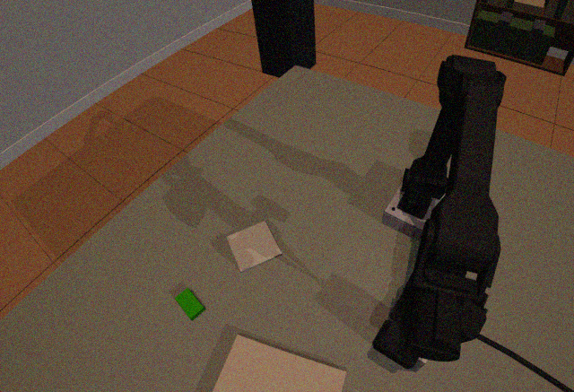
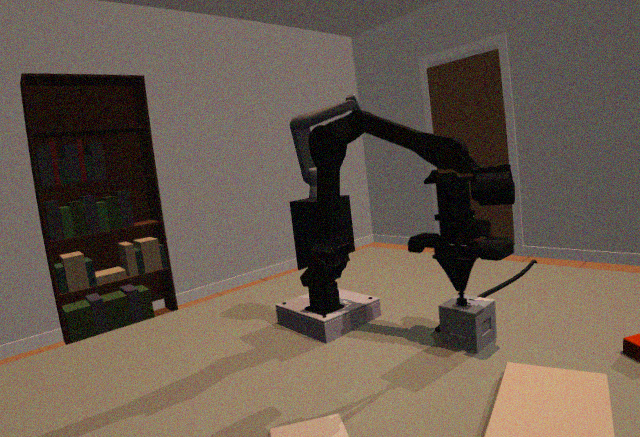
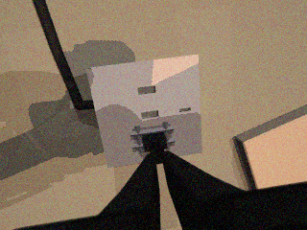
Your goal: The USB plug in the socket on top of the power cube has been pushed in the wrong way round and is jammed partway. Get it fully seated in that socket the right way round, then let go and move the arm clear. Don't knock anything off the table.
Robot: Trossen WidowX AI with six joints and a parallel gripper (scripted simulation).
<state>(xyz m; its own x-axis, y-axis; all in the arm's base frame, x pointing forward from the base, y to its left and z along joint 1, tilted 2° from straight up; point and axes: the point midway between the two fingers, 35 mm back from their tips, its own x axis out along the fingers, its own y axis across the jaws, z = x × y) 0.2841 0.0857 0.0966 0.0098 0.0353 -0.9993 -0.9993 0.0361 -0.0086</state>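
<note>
Now: the dark USB plug 20 mm below my gripper tip. The rest, counted from my gripper tip: red block: 270 mm ahead, 100 mm to the left, 90 mm below; tan sheet: 200 mm ahead, 140 mm to the right, 100 mm below; USB socket: 40 mm below.
</note>
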